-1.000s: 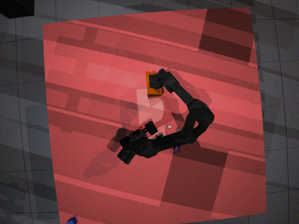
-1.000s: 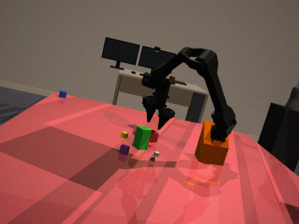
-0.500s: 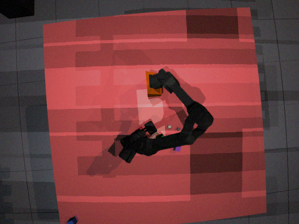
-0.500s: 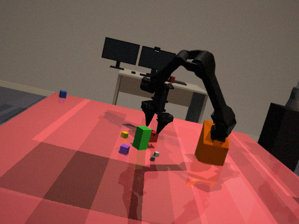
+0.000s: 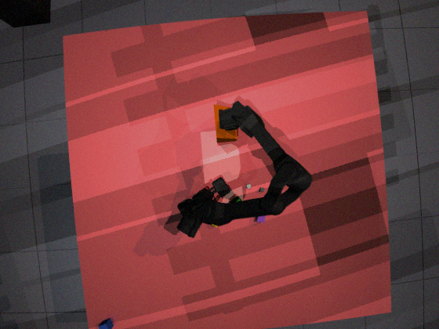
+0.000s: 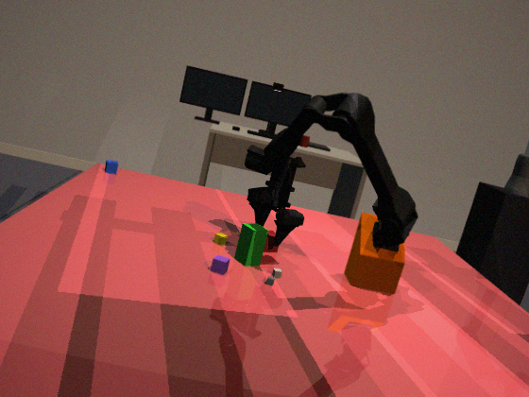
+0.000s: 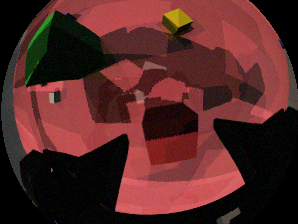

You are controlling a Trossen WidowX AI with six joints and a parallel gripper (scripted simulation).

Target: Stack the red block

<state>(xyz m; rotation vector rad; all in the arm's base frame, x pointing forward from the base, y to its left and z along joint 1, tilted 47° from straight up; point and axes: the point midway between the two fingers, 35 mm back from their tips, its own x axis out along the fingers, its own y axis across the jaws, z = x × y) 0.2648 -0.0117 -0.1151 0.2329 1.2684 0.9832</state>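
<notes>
Right now the red block is right at my gripper tip. Round my gripper tip: grey block (10 mm behind, 220 mm to the left, 20 mm below); then yellow block (110 mm ahead, 30 mm to the left, 20 mm below); then white block (20 mm behind, 170 mm to the left, 20 mm below).
</notes>
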